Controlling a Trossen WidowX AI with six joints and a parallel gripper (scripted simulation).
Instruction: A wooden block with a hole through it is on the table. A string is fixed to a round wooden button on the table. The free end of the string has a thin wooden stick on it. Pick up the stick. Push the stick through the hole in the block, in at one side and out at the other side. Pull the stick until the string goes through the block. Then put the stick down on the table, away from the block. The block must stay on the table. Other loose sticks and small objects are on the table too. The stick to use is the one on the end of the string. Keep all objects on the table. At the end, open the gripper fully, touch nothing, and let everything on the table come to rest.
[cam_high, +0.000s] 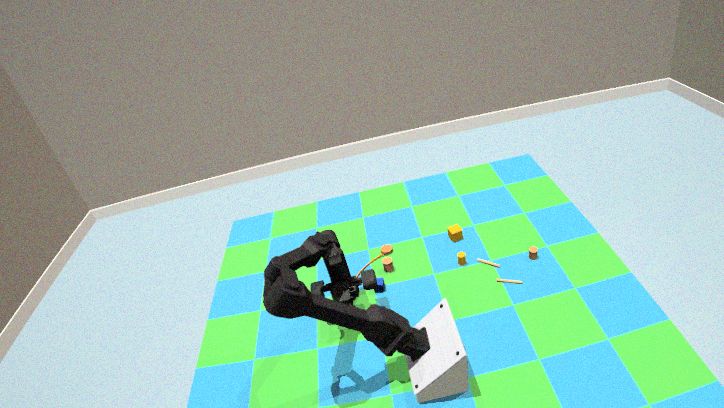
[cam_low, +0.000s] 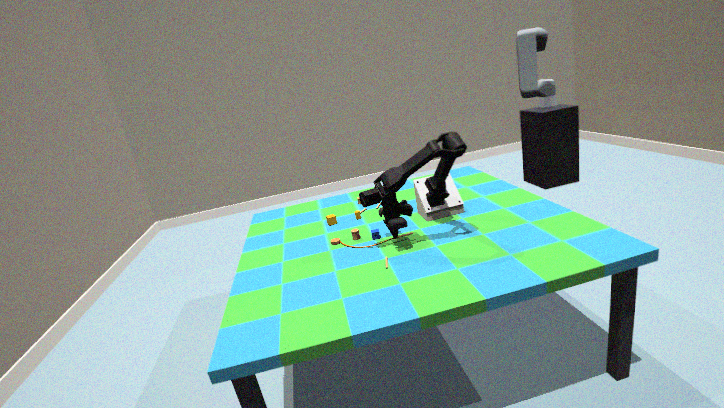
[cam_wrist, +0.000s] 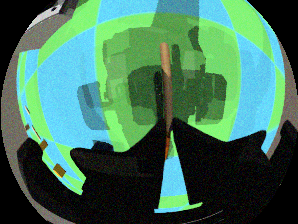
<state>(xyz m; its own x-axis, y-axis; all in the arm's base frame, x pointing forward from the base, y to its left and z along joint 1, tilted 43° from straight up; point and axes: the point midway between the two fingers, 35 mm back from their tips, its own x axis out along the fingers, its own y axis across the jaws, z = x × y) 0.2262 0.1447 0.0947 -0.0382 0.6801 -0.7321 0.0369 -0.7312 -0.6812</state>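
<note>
The blue block lies 9 cm to the right of my gripper tip and 6 cm ahead of it. From my gripper tip the other things lie so: thin wooden stick 2 cm behind; then brown cylinder 14 cm ahead, 13 cm to the right; then round wooden button 22 cm ahead, 13 cm to the right, 1 cm below.
</note>
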